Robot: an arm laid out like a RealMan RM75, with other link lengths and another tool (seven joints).
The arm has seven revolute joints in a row. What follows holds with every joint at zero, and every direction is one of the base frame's.
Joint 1 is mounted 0.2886 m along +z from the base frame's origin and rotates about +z.
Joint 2 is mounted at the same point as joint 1 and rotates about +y.
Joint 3 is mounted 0.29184 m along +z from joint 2 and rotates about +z.
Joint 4 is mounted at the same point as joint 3 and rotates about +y.
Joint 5 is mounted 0.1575 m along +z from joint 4 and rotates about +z.
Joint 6 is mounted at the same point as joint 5 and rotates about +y.
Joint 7 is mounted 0.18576 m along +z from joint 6 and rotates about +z.
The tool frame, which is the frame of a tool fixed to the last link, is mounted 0.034 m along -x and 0.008 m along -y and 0.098 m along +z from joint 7; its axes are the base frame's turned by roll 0.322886, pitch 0 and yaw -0.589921 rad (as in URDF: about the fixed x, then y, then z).
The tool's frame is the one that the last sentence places.
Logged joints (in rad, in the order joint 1, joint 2, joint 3, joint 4, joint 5, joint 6, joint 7), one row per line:
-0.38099 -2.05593 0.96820 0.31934 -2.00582 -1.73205 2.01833
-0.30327 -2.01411 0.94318 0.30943 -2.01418 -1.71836 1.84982
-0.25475 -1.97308 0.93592 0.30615 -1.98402 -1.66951 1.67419
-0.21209 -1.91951 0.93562 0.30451 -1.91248 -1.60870 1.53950
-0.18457 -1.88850 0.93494 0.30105 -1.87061 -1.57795 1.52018
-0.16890 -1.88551 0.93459 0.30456 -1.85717 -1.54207 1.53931
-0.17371 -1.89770 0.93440 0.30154 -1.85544 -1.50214 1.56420
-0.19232 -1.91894 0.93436 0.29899 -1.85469 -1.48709 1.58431
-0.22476 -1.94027 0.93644 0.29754 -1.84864 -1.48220 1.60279
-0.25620 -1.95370 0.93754 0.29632 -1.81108 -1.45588 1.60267
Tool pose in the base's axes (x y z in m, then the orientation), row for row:
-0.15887 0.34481 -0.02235 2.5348 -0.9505 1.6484
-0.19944 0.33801 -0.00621 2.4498 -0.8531 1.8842
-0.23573 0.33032 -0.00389 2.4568 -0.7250 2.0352
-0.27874 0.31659 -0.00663 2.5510 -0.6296 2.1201
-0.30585 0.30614 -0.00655 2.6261 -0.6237 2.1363
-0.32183 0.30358 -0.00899 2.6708 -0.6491 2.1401
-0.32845 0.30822 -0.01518 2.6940 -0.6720 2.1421
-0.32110 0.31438 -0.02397 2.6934 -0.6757 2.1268
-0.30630 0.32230 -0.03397 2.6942 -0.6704 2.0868
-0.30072 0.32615 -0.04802 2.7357 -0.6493 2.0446
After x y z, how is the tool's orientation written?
As angles about the fixed x, y, z axes (roll, pitch, yaw), in radians.
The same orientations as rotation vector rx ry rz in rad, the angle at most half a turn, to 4 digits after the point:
-1.9548 -1.5312 -1.4201
-1.7898 -1.7697 -1.3878
-1.6489 -2.0078 -1.2939
-1.5264 -2.1864 -1.1265
-1.4764 -2.2173 -1.0254
-1.4458 -2.2007 -0.9761
-1.4266 -2.1819 -0.9541
-1.4445 -2.1701 -0.9612
-1.4945 -2.1544 -0.9721
-1.5337 -2.1590 -0.9275

